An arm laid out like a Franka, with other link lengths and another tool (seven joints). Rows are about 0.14 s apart.
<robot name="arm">
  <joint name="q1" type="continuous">
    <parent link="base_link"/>
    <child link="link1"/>
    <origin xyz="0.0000 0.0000 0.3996" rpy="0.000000 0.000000 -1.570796"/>
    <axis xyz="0 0 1"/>
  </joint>
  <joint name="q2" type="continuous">
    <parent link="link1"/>
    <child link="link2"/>
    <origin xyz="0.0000 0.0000 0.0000" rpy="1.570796 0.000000 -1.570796"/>
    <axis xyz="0 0 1"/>
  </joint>
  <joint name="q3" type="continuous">
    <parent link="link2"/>
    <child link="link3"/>
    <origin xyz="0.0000 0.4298 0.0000" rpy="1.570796 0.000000 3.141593"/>
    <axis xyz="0 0 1"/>
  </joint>
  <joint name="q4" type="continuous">
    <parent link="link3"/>
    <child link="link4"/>
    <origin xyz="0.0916 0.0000 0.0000" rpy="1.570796 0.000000 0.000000"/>
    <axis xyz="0 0 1"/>
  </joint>
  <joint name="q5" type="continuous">
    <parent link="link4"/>
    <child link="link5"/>
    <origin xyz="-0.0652 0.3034 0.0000" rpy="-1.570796 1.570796 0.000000"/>
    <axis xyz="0 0 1"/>
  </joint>
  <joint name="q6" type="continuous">
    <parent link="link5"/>
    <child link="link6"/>
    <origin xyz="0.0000 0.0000 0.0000" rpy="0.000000 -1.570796 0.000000"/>
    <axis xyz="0 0 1"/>
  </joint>
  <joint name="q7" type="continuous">
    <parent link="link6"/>
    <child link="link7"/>
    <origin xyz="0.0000 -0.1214 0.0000" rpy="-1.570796 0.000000 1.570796"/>
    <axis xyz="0 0 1"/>
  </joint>
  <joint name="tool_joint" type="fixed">
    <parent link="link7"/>
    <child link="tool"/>
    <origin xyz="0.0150 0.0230 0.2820" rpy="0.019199 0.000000 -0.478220"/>
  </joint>
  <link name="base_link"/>
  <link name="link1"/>
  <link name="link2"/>
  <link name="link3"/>
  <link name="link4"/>
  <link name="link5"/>
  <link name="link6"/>
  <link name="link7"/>
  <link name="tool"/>
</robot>
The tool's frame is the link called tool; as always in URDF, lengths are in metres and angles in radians. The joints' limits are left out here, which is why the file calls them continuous.
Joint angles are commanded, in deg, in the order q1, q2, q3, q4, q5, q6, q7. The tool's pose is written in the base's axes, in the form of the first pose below.
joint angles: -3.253, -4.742, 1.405, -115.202, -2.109, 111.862, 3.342
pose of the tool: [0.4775 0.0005 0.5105], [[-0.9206 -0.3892 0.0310], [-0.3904 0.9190 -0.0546], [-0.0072 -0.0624 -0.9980]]
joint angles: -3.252, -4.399, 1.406, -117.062, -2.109, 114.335, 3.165
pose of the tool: [0.4793 0.0007 0.4990], [[-0.9188 -0.3931 0.0358], [-0.3946 0.9173 -0.0540], [-0.0116 -0.0637 -0.9979]]
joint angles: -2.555, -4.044, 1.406, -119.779, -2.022, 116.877, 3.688
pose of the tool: [0.4761 0.0073 0.4813], [[-0.9173 -0.3972 0.0271], [-0.3981 0.9159 -0.0512], [-0.0045 -0.0578 -0.9983]]
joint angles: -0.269, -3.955, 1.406, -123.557, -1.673, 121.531, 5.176
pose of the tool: [0.4749 0.0284 0.4627], [[-0.9117 -0.4087 0.0422], [-0.4104 0.9109 -0.0434], [-0.0207 -0.0569 -0.9982]]
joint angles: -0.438, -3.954, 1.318, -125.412, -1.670, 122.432, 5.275
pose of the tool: [0.4673 0.0263 0.4513], [[-0.9143 -0.4042 0.0253], [-0.4050 0.9133 -0.0435], [-0.0056 -0.0500 -0.9987]]
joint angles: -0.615, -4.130, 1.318, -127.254, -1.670, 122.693, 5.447
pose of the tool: [0.4560 0.0247 0.4403], [[-0.9166 -0.3998 0.0006], [-0.3995 0.9157 -0.0439], [0.0169 -0.0405 -0.9990]]
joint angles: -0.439, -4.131, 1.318, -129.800, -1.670, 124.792, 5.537
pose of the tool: [0.4485 0.0263 0.4267], [[-0.9155 -0.4023 -0.0070], [-0.4017 0.9148 -0.0434], [0.0239 -0.0369 -0.9990]]
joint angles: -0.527, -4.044, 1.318, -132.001, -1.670, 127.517, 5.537
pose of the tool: [0.4462 0.0259 0.4162], [[-0.9158 -0.4016 0.0006], [-0.4013 0.9150 -0.0424], [0.0165 -0.0391 -0.9991]]
